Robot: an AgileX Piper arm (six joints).
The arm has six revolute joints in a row. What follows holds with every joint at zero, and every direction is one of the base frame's.
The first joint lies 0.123 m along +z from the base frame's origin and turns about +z.
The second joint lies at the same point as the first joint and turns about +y.
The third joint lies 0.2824 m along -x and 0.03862 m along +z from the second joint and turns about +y.
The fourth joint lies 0.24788 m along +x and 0.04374 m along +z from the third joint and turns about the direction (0.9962, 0, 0.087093).
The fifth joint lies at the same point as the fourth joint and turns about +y.
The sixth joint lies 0.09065 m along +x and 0.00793 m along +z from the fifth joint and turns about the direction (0.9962, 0, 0.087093).
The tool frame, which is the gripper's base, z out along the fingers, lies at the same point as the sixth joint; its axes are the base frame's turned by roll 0, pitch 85.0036 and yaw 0 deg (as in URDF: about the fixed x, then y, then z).
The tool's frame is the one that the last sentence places.
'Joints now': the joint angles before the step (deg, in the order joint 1, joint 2, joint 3, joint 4, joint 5, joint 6). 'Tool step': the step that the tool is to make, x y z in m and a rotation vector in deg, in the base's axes. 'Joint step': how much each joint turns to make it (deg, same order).
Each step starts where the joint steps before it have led.
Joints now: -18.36 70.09 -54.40 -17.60 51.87 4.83
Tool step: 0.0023 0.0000 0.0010 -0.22 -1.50 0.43
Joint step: 0.01 0.00 0.01 0.17 -1.57 0.02
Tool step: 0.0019 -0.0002 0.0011 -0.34 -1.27 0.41
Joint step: -0.01 -0.01 -0.01 0.01 -1.36 -0.02
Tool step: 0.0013 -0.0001 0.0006 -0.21 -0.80 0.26
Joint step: 0.01 0.02 0.00 0.00 -0.88 0.01
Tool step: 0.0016 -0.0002 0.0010 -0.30 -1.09 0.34
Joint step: -0.02 0.00 -0.01 0.00 -1.17 -0.01
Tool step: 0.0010 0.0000 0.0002 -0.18 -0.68 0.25
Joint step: 0.01 0.00 0.09 -0.01 -0.83 0.01
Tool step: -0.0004 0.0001 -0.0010 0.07 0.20 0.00
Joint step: -0.01 -0.01 0.20 0.02 0.02 -0.03
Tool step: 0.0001 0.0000 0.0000 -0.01 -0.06 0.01
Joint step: 0.00 0.00 0.01 -0.01 -0.07 0.02
